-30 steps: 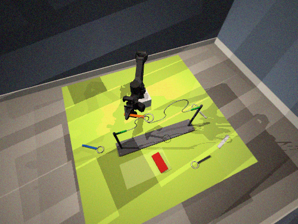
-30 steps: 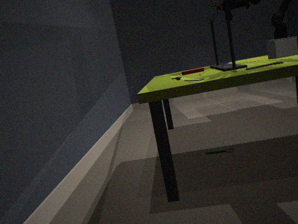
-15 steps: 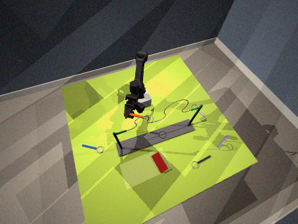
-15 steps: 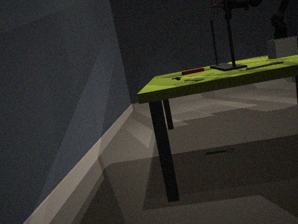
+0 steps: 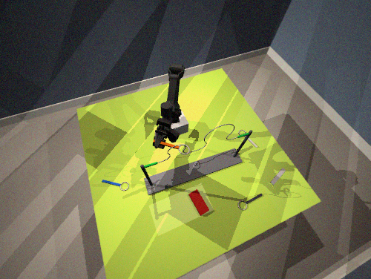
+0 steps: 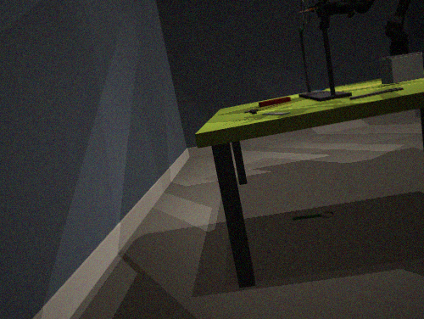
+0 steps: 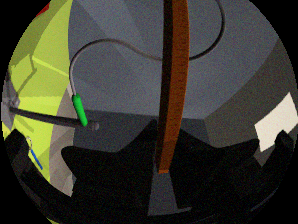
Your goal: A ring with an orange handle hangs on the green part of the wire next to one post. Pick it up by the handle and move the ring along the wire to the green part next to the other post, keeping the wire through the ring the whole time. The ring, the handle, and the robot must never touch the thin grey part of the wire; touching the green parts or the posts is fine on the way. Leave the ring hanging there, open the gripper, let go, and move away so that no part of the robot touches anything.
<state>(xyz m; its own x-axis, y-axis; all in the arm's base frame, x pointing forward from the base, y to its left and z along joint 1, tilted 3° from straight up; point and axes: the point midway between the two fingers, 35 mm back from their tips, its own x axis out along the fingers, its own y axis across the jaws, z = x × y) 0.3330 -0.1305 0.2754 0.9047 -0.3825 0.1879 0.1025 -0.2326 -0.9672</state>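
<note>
Now: gripper tip 9 cm to the right of the orange-handled ring and 2 cm above it. Also, from my gripper tip: blue-handled ring (41 cm below, 29 cm to the right, 1 cm ahead); then red block (40 cm below, 21 cm ahead, 19 cm to the left); then dark-handled ring (49 cm to the left, 41 cm below, 26 cm ahead).
</note>
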